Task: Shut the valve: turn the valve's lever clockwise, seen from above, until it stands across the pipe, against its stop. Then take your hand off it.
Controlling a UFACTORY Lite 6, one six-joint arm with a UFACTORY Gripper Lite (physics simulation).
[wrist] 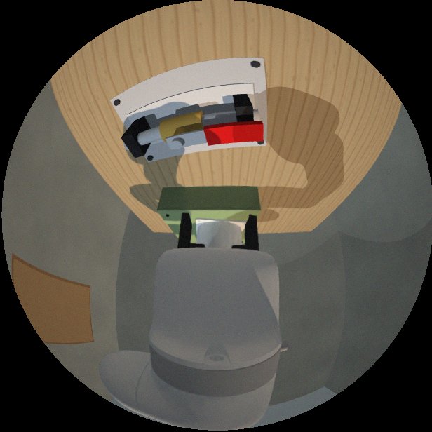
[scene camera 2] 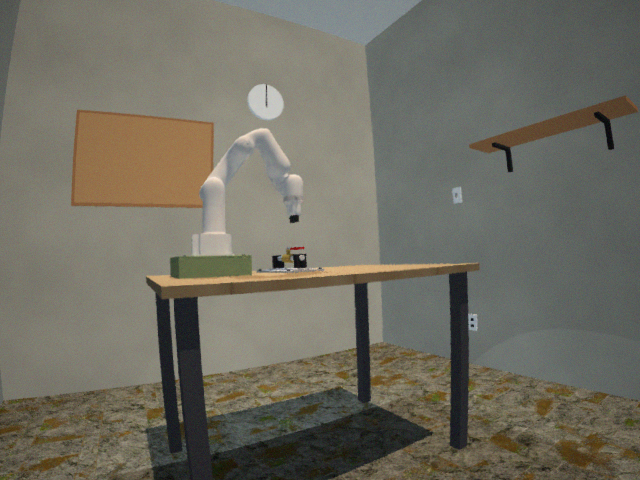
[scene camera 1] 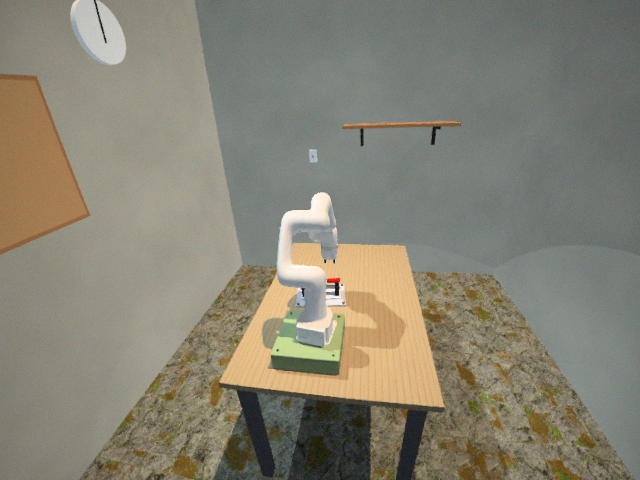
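The valve's red lever (scene camera 1: 333, 280) (scene camera 2: 297, 248) (wrist: 233, 133) lies along the pipe (wrist: 149, 136), its free end to the right in the wrist view. The brass valve body (scene camera 2: 286, 257) (wrist: 181, 127) sits between two black supports on a white base plate (scene camera 1: 336, 303) (wrist: 200, 79). My gripper (scene camera 1: 329, 261) (scene camera 2: 294, 219) (wrist: 219, 216) is open, with nothing between its two black fingers. It points down and hangs above the valve, clear of the lever. In scene camera 1 the arm hides part of the valve.
The arm stands on a green block (scene camera 1: 307, 363) (scene camera 2: 210, 266) (wrist: 210, 198) at the near end of the wooden table (scene camera 1: 382, 372) (scene camera 2: 392, 272) (wrist: 310, 60). A wall shelf (scene camera 1: 403, 124) (scene camera 2: 555, 124) is beyond the table's far end.
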